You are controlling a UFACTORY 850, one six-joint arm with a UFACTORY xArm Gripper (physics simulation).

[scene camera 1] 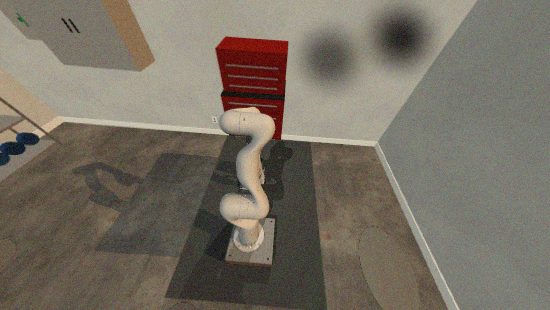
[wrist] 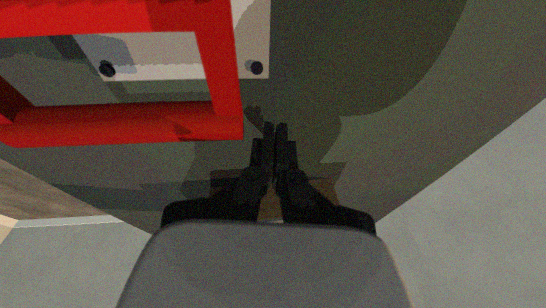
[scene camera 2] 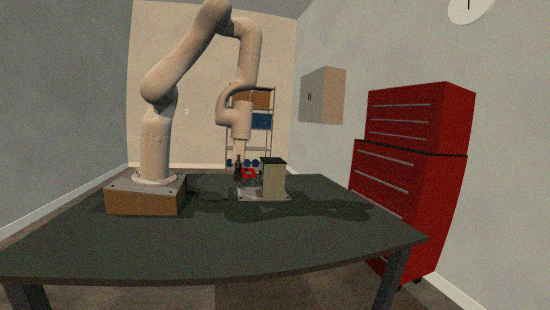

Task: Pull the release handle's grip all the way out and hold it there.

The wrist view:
gripper: 273,136
red release handle grip: 221,118
